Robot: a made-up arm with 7 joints.
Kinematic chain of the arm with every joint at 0, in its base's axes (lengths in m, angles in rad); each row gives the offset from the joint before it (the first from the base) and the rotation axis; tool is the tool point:
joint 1: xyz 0 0 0.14 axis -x
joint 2: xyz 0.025 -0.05 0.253 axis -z
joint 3: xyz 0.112 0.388 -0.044 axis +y
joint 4: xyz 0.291 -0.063 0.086 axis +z
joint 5: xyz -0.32 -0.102 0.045 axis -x
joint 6: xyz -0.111 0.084 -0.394 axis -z
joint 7: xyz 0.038 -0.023 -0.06 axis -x
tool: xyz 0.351 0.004 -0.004
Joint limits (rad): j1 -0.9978..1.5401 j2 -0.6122..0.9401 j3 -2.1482..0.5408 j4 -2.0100..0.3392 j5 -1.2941..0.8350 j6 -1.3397..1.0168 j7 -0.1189..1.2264
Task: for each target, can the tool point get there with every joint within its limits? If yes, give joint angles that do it. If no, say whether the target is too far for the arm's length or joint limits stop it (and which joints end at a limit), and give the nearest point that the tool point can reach.
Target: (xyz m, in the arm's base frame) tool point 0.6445 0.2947 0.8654
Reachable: yes | joints -0.4619 0.0088 -0.4472 -0.9513 -0.9130 -0.5425 0.3710
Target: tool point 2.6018 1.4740 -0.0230
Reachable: no: too far | nearest point 1.0884 0.6863 0.1045 | short by 1.711 m
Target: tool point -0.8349 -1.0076 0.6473
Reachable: no: joint limits stop it (at a limit: joint 1, joint 2, joint 4, joint 5, joint 6) | nearest point -0.6616 -0.7733 0.6168 | short by 0.293 m
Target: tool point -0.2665 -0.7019 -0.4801
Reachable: no: joint limits stop it (at a limit: joint 1, joint 2, joint 3, joint 4, joint 6) | nearest point -0.1623 -0.4263 -0.4516 | short by 0.296 m
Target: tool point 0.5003 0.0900 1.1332
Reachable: yes | joints -0.6977 -0.2914 -0.7147 -1.4249 -0.6536 -0.9825 1.1162
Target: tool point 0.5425 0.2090 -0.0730
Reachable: yes | joints 0.5230 0.2084 -0.0169 -0.9818 -0.5877 0.3827 0.1351
